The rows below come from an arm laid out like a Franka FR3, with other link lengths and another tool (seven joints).
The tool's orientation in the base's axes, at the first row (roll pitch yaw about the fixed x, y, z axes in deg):
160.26 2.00 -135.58
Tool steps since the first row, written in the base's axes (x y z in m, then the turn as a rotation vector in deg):
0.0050 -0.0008 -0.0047 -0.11 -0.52 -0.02
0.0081 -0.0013 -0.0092 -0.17 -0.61 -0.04
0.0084 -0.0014 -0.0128 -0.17 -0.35 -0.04
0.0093 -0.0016 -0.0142 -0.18 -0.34 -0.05
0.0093 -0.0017 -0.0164 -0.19 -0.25 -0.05
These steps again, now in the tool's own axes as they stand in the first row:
-0.0028 -0.0055 0.0031 0.44 -0.28 -0.10
-0.0046 -0.0094 0.0066 0.55 -0.31 -0.09
-0.0046 -0.0109 0.0099 0.37 -0.13 -0.02
-0.0050 -0.0121 0.0110 0.37 -0.12 0.00
-0.0049 -0.0129 0.0130 0.31 -0.06 0.02

